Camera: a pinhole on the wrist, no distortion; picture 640 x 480 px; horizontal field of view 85.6 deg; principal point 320.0 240.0 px. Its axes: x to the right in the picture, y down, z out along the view. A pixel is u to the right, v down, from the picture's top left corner.
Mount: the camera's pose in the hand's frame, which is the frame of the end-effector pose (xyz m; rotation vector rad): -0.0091 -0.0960 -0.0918 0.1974 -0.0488 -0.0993
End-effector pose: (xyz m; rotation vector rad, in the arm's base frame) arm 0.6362 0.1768 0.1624 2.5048 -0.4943 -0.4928
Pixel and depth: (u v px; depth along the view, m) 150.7 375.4 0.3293
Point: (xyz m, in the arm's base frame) 0.3782 0.1602 -0.0023
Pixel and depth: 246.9 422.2 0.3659
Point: 0.4199 0.0629 -0.0380
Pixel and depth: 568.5 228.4 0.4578
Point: 0.7840 0.0770 -0.3285
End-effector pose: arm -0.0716 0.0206 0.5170 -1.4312 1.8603 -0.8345
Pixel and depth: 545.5 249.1 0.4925
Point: 0.3147 -0.3394 0.4146
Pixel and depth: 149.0 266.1 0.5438
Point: 0.4157 0.2450 0.3951
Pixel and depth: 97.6 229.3 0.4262
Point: 0.3326 0.2550 0.4941
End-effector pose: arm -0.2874 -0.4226 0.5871 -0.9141 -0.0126 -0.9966
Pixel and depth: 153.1 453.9 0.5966
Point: -0.1164 0.1962 0.7082
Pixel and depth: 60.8 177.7 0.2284
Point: -0.4735 -0.2395 0.6903
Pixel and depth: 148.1 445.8 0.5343
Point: -0.1602 0.1258 0.6977
